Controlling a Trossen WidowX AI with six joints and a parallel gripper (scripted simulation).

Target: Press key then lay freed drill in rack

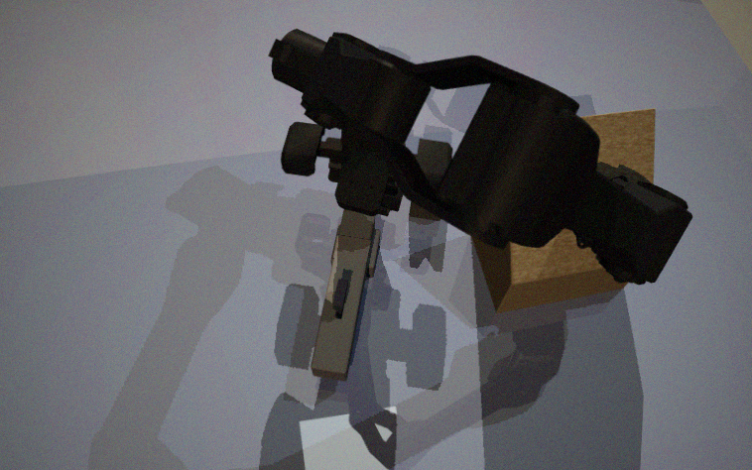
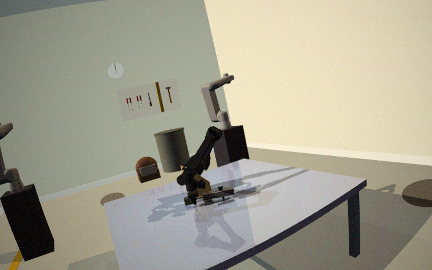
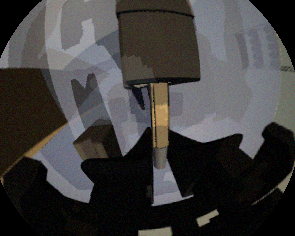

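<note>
The drill lies 20 mm ahead of my gripper tip, 40 mm to the left of it and 30 mm above it. The rest, counted from my gripper tip: dark key: 70 mm ahead, 150 mm to the left, 40 mm above; then rack: 80 mm behind, 10 mm to the left.
</note>
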